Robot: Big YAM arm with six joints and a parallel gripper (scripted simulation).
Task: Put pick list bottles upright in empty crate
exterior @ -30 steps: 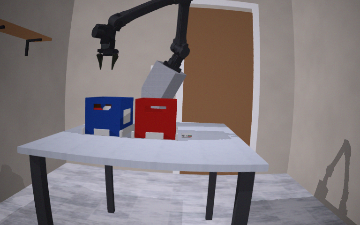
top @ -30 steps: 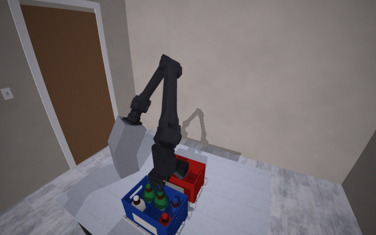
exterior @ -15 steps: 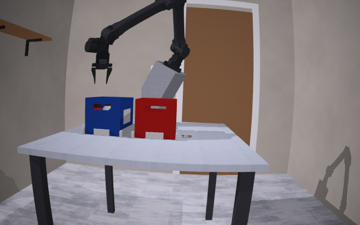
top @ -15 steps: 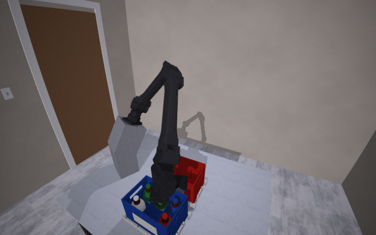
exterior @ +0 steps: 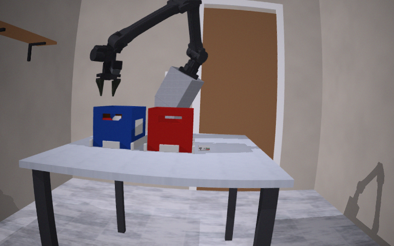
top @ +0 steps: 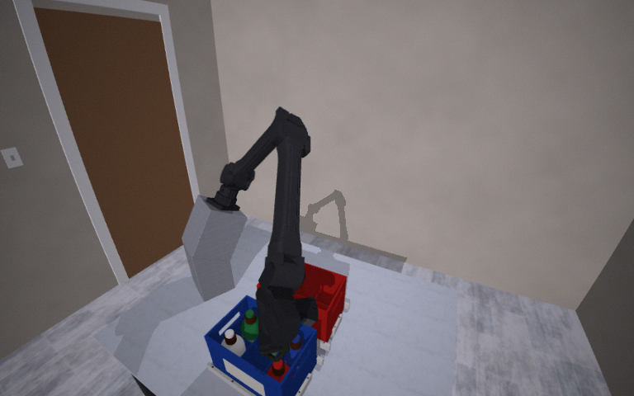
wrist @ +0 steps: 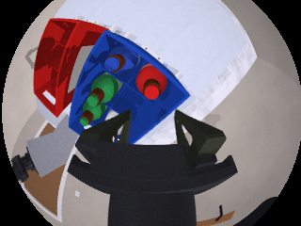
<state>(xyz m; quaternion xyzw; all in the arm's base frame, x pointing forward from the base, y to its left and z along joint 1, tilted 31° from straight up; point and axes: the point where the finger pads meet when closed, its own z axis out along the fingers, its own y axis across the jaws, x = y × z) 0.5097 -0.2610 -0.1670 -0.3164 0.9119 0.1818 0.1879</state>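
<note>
Now: the red-label bottle 14 cm below my hand. Round my hand: blue crate (15 cm below, 9 cm behind, 4 cm to the left); then white-label bottle (18 cm behind, 14 cm below); then blue bottle (14 cm below, 9 cm to the left).
</note>
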